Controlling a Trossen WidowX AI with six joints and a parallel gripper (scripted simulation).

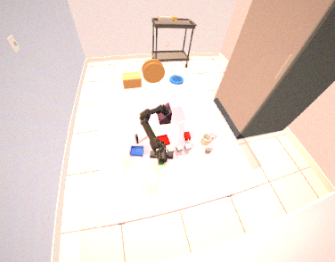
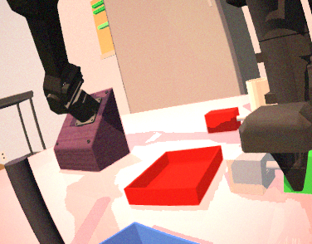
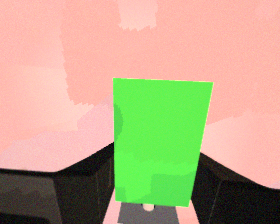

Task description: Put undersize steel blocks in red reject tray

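Right now my gripper tip is 10 mm past the green GO gauge and 20 mm below it. Also, from my gripper tip: red gauge: 150 mm behind, 290 mm to the left, 10 mm above; then red reject tray: 180 mm behind, 40 mm to the left; then blue tray: 110 mm behind, 190 mm to the right.
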